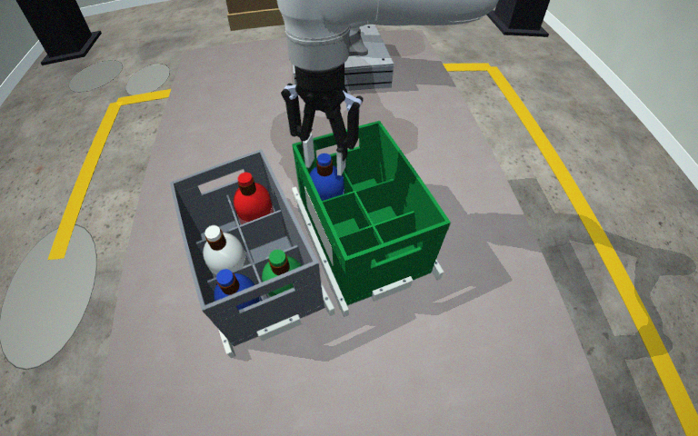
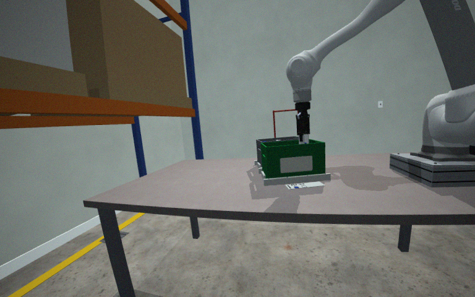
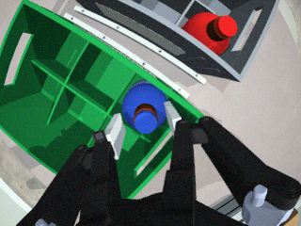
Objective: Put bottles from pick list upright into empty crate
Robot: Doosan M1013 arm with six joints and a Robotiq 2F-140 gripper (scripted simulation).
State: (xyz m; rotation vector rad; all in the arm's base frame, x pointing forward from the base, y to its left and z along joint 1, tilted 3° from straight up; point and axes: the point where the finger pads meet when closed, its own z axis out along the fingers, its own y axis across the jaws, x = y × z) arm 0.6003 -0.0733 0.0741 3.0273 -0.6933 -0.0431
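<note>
My hand is 20 cm short of the green bottle, 9 cm to the left of it and 8 cm above it. The rest, counted from my hand: green crate (7 cm ahead, 6 cm to the left, 9 cm below); then grey crate (13 cm ahead, 16 cm to the right, 9 cm below); then red-label bottle (3 cm ahead, 15 cm to the right, 8 cm below).
</note>
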